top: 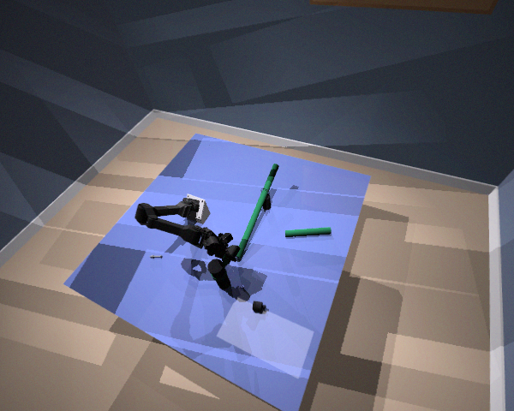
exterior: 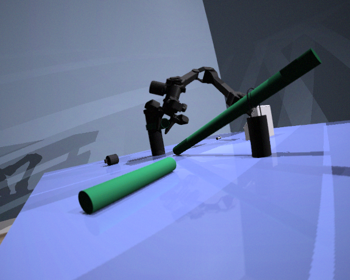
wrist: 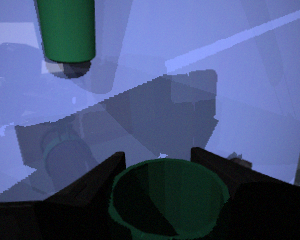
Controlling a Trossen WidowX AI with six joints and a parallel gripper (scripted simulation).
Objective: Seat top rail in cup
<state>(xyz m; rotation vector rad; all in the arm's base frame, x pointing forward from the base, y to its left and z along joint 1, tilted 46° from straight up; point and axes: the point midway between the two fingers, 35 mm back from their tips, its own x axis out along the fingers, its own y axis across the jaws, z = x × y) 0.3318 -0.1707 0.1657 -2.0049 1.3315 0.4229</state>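
The green rail-end cup is 2 cm behind my gripper tip, 2 cm to the right of it and 3 cm above it. Also, from my gripper tip: short dark post 2 cm ahead, 42 cm to the left, 1 cm above; then small black cap 18 cm ahead, 14 cm to the right, 8 cm below; then short green rail piece 29 cm ahead, 31 cm to the left, 8 cm below.
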